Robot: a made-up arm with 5 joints.
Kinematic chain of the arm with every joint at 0, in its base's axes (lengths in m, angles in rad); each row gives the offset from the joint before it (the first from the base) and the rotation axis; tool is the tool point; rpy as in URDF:
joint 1: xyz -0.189 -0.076 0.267 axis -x
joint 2: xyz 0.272 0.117 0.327 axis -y
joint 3: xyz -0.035 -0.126 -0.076 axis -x
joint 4: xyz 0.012 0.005 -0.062 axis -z
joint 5: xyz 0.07 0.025 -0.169 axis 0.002 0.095 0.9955
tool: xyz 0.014 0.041 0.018 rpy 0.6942 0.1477 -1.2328
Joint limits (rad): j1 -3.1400..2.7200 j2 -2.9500..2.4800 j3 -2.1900..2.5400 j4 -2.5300..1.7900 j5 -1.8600..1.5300
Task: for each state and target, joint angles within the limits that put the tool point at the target. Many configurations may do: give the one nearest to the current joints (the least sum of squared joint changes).
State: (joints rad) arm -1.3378 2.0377 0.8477 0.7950 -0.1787
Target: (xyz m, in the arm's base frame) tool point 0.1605 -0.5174 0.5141
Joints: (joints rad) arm -0.6145 2.0351 1.1704 0.9531 -0.2230
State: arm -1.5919 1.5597 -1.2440 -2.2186 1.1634
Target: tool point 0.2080 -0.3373 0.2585
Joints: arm -2.3823 1.2360 -1.1354 -2.2517 1.1357
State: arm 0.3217 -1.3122 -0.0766 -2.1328 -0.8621
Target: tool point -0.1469 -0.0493 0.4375
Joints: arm -0.4613 -0.5630 -0.0597 -1.9137 -0.9827
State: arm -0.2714 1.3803 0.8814 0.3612 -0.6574
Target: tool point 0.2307 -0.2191 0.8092
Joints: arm -0.0119 2.1847 0.7348 0.3181 -0.6583
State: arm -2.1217 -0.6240 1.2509 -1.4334 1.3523
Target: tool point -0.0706 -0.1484 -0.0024
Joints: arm -2.1095 -0.5455 1.2442 -1.4155 1.3678
